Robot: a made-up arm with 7 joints.
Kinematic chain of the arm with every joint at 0, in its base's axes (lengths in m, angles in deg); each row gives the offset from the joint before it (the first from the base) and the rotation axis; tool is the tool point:
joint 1: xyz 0 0 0.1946 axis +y
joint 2: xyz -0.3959 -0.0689 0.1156 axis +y
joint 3: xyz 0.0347 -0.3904 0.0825 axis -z
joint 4: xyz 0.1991 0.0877 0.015 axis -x
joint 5: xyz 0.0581 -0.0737 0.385 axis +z
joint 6: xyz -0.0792 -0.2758 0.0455 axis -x
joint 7: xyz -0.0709 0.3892 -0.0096 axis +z
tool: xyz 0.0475 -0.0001 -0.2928
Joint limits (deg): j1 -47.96..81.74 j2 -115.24..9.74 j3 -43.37..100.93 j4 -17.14..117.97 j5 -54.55..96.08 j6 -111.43..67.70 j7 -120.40..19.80
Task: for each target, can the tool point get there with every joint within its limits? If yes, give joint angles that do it. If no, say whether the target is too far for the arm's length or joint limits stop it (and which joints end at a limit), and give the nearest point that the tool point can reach.
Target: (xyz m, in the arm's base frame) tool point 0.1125 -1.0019 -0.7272
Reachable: no: joint limits stop it (at a limit: joint 1, joint 2, joint 5, joint 6, joint 7) | nearest point 0.1216 -0.8846 -0.4477 | short by 0.303 m
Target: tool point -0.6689 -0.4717 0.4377
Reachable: yes | joints -33.40 -61.30 74.47 100.31 79.77 -13.59 -77.23
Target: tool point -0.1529 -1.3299 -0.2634
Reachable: no: joint limits stop it (at a limit: joint 1, joint 2, joint 5, joint 6, joint 7) | nearest point -0.2155 -1.1266 -0.2332 | short by 0.215 m
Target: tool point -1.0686 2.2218 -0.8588
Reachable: no: too far | nearest point -0.6590 0.5724 -0.3757 | short by 1.767 m
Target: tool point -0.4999 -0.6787 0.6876
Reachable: yes | joints -26.20 -65.14 85.04 71.18 -30.23 -35.10 -26.42
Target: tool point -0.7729 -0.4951 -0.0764
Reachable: yes | joints -32.45 -89.96 55.54 14.38 82.98 -19.26 6.68
